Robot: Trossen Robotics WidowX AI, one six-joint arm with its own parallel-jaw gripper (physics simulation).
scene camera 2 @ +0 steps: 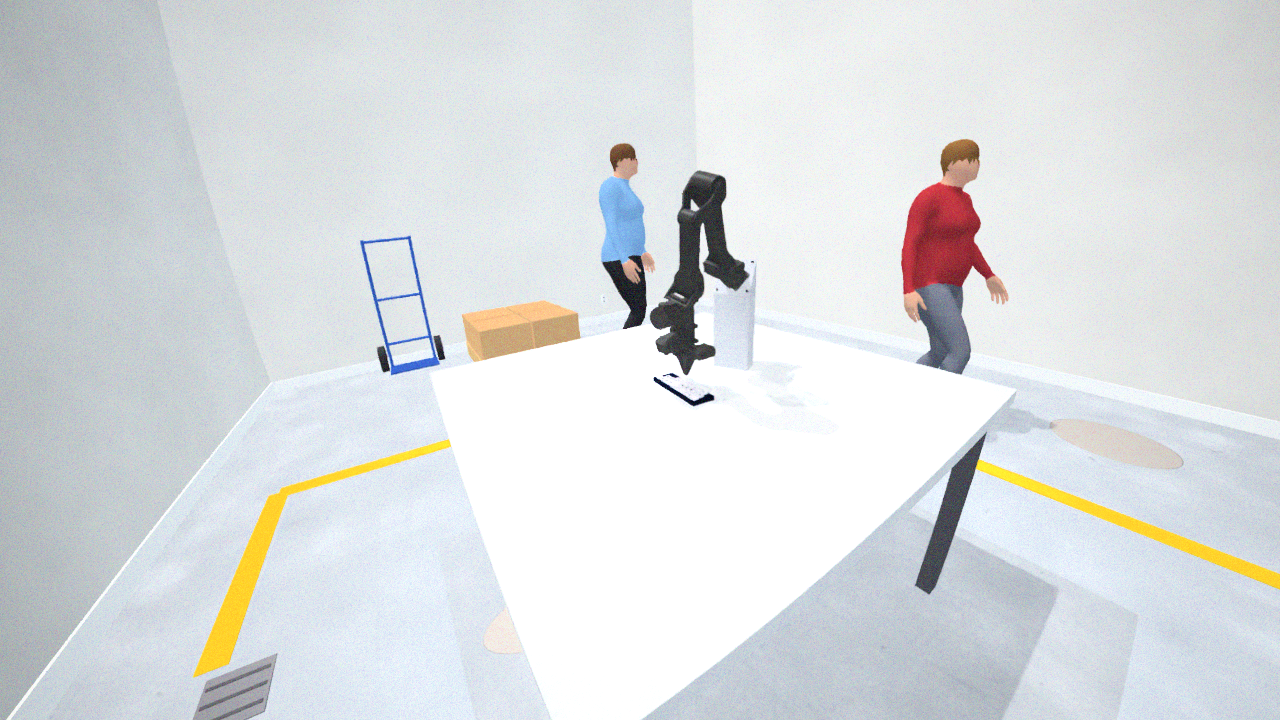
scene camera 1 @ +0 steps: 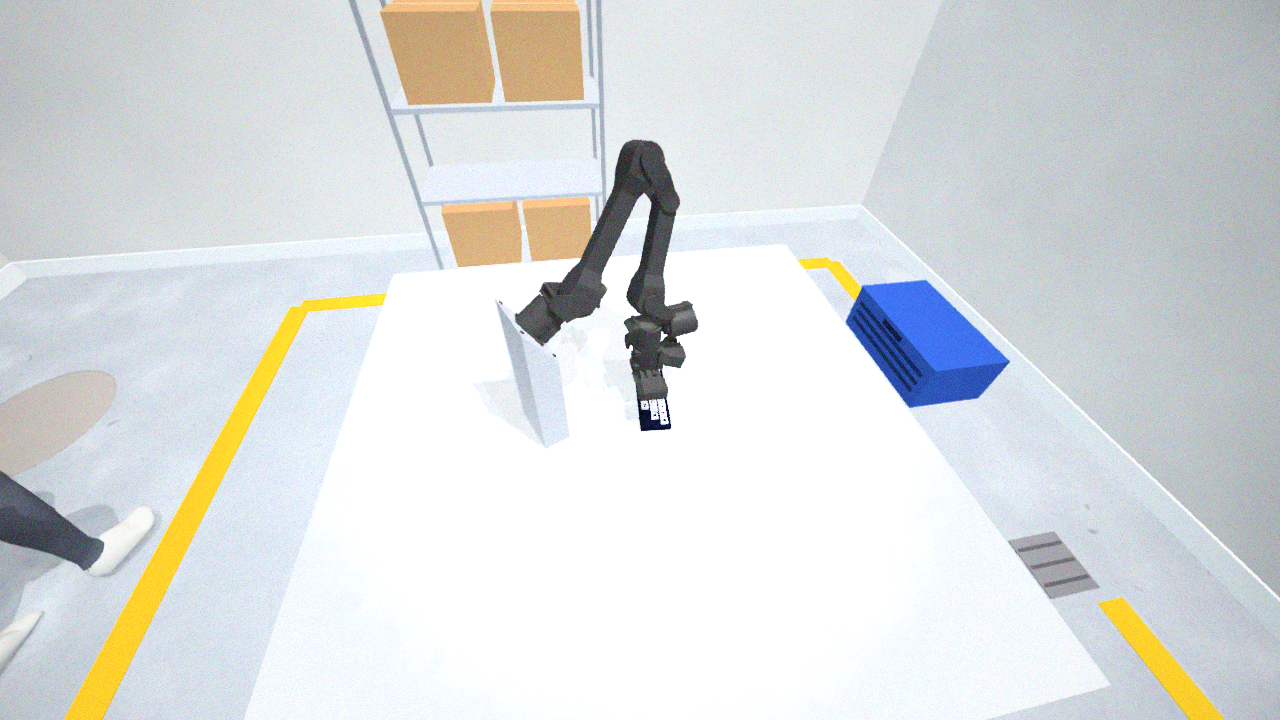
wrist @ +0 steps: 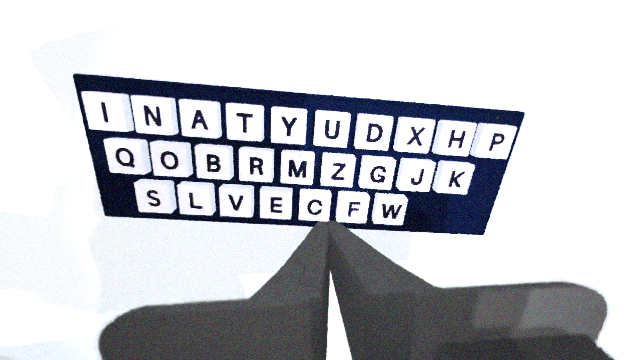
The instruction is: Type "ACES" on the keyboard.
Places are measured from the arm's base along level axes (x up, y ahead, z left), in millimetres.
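Pixels of known places: gripper, between the fingertips: [scene camera 2: 686, 375] [wrist: 326, 230]; arm's base, origin of its link: [scene camera 2: 735, 277] [scene camera 1: 528, 330].
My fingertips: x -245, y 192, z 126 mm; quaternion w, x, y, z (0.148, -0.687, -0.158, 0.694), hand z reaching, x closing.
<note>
Ahead of a thing's pixels: the offset from my fingertips to its top centre. Level surfaces: height alone.
The dark blue keyboard {dx -20, dy +17, dz +16 mm} [scene camera 1: 656, 425] [scene camera 2: 704, 399] [wrist: 445, 215] lies on the white table, with white letter keys in three rows. In the wrist view the A key {dx -20, dy +19, dz +69 mm} [wrist: 199, 120] is third in the far row. The S key {dx -20, dy -26, dz +80 mm} [wrist: 154, 198], E key {dx -20, dy -7, dz +24 mm} [wrist: 276, 204] and C key {dx -20, dy +0, dz +5 mm} [wrist: 314, 206] are in the near row. All four show uncovered. My gripper [scene camera 2: 686, 370] [wrist: 326, 230] is shut and empty, pointing down. Its tips are above the keyboard, apart from it in scene camera 2, and appear just below the gap between C and the F key {dx -20, dy +6, dz -14 mm} [wrist: 353, 208].
A white upright panel [scene camera 1: 539, 385] [scene camera 2: 733, 331] stands on the table {dx -38 mm} [scene camera 1: 626, 573] [scene camera 2: 626, 501] beside the arm's base. Off the table are a blue cabinet [scene camera 1: 935, 331], a shelf rack [scene camera 1: 496, 108], cardboard boxes [scene camera 2: 523, 331], a hand truck [scene camera 2: 397, 296] and two people [scene camera 2: 622, 219] [scene camera 2: 939, 237].
</note>
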